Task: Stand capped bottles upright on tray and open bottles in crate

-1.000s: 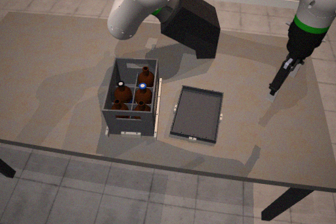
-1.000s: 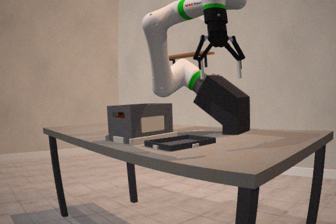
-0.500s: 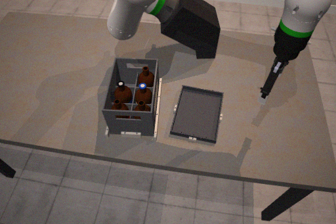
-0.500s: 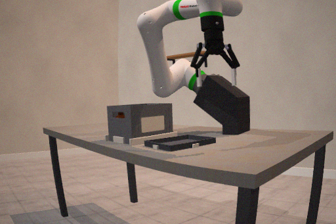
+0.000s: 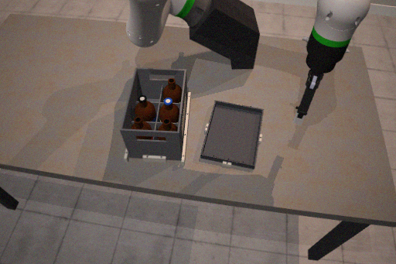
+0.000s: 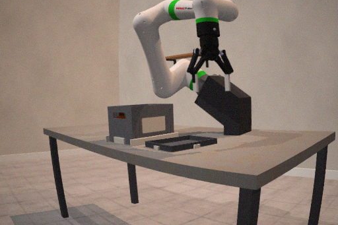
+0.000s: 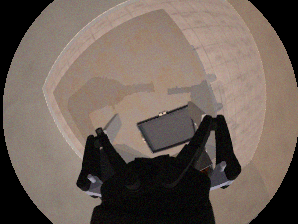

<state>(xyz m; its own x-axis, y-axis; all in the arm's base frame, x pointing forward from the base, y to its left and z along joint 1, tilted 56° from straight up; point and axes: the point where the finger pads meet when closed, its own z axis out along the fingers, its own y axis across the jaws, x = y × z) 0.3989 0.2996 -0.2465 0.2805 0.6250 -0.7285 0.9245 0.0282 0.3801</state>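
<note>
Right now the white-capped bottle is 520 mm to the right of my hand, 150 mm below it and 10 mm behind it. Also, from my hand: open bottle: 430 mm to the right, 150 mm below, 100 mm behind; grey crate: 470 mm to the right, 150 mm below, 10 mm behind; dark tray: 230 mm below, 200 mm to the right, 20 mm behind.
</note>
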